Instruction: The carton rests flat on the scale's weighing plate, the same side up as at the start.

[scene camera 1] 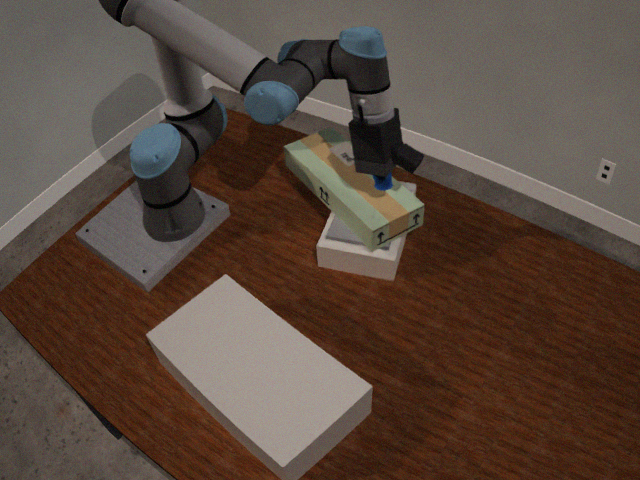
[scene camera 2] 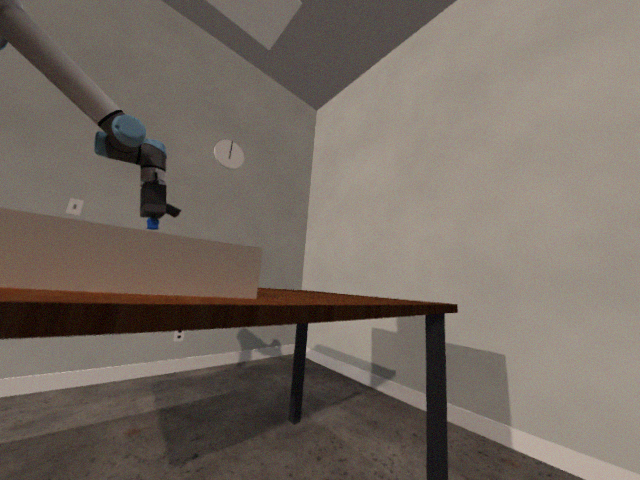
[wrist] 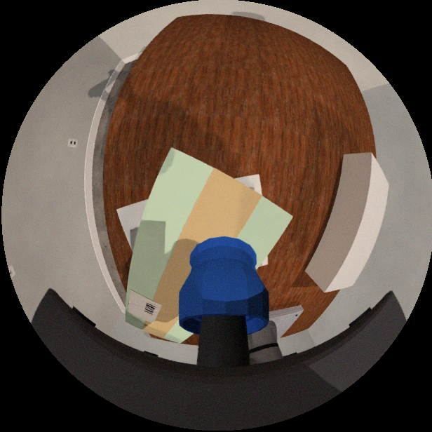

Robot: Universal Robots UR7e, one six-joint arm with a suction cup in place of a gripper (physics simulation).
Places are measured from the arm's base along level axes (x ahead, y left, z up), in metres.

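Where they show: hand, its tool point: (scene camera 1: pixel 383 185) (scene camera 2: pixel 152 228); arm's base, origin of its link: (scene camera 1: pixel 174 218).
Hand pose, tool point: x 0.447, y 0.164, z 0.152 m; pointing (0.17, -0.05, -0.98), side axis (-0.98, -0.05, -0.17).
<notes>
Things, the pixels of their top centre, and the offset from my tool point.
- long pale-green carton, centre of its top: (scene camera 1: pixel 349 172) dy +0.057, dx -0.108, dz -0.051 m
- white scale, centre of its top: (scene camera 1: pixel 369 206) dy +0.038, dx -0.049, dz -0.107 m
- grey weighing plate, centre of its top: (scene camera 1: pixel 365 219) dy -0.001, dx -0.039, dz -0.107 m
- large white block, centre of its top: (scene camera 1: pixel 249 361) (scene camera 2: pixel 159 240) dy -0.407, dx -0.028, dz -0.087 m
The long pale-green carton (scene camera 1: pixel 330 180) (wrist: pixel 200 215) with an orange-brown stripe lies across the white scale (scene camera 1: pixel 356 258) (wrist: pixel 131 212), turned diagonally to it. Its near end is over the grey weighing plate (scene camera 1: pixel 343 232); its far left end overhangs. The striped, labelled face is up, and up arrows show on its sides. Whether it lies fully flat or slightly tilted I cannot tell. My blue suction cup (scene camera 1: pixel 383 187) (scene camera 2: pixel 152 225) (wrist: pixel 223 250) is open, over the carton's near half. It seems to stand slightly off the top, with its shadow beside it. The carton and scale are hidden in scene camera 2.
A large white block (scene camera 1: pixel 258 372) (scene camera 2: pixel 129 258) (wrist: pixel 345 225) stands on the wooden table (scene camera 1: pixel 491 335) (scene camera 2: pixel 336 310) (wrist: pixel 240 100), in front of the scale in scene camera 1. The arm's grey base plate (scene camera 1: pixel 118 232) is left of the scale. Walls stand behind the table.
</notes>
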